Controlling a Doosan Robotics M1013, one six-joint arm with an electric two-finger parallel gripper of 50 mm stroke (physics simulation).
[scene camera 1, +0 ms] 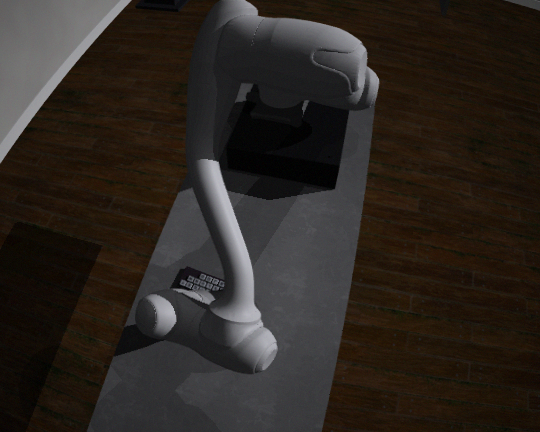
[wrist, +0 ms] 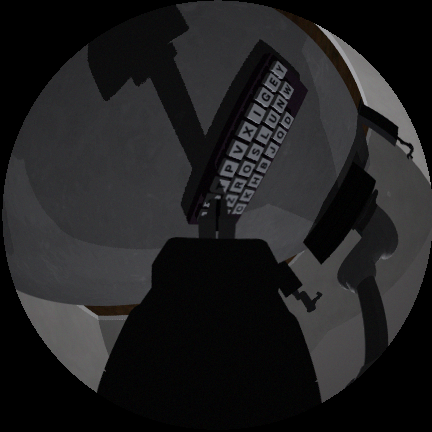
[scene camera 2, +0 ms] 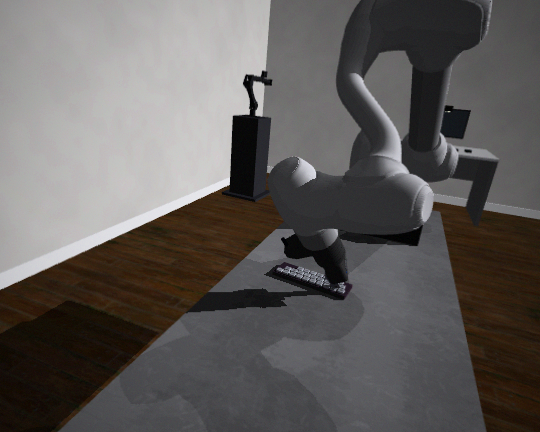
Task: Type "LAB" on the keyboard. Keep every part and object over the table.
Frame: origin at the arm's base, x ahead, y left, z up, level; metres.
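Seen in the pictures: gripper, between the fingertips: (wrist: 218,208) (scene camera 2: 336,286); arm's base, origin of its link: (scene camera 1: 281,106) (wrist: 361,210).
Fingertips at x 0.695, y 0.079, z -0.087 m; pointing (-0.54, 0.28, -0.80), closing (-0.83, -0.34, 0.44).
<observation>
Pixels of each thing's top centre, then the offset from my fingertips to it. Level surfaces: height alone.
- keyboard, centre of its top: (wrist: 257,147) (scene camera 2: 312,276) (scene camera 1: 214,287) dx -0.017, dy -0.074, dz -0.003 m
- grey table, height of its surface: dz -0.021 m
- L key, centre of its top: (wrist: 264,134) dx -0.018, dy -0.089, dz -0.003 m
- B key, centre of its top: (wrist: 263,165) dx -0.037, dy -0.058, dz -0.003 m
The keyboard (scene camera 1: 202,282) (scene camera 2: 305,276) (wrist: 245,142) has pale letter keys on a dark purple body and lies on the grey table (scene camera 1: 310,250) (scene camera 2: 400,325) (wrist: 75,175). In the wrist view the L key (wrist: 265,134) and the B key (wrist: 264,165) show uncovered. My gripper (scene camera 2: 340,281) (wrist: 218,208) is shut and empty, and points down at the M end of the keyboard. Its fingertips overlap the place of the A key, between M and T, and mostly hide it. I cannot tell whether they touch it. The arm hides the gripper in scene camera 1.
My forearm and wrist (scene camera 1: 230,345) (scene camera 2: 370,200) hang over the table beside the keyboard. The black base block (scene camera 1: 285,167) stands at the table's far end. Off the table are a black pedestal (scene camera 2: 245,155) with a small arm and a side desk (scene camera 2: 480,157) with a monitor (scene camera 2: 456,124).
</observation>
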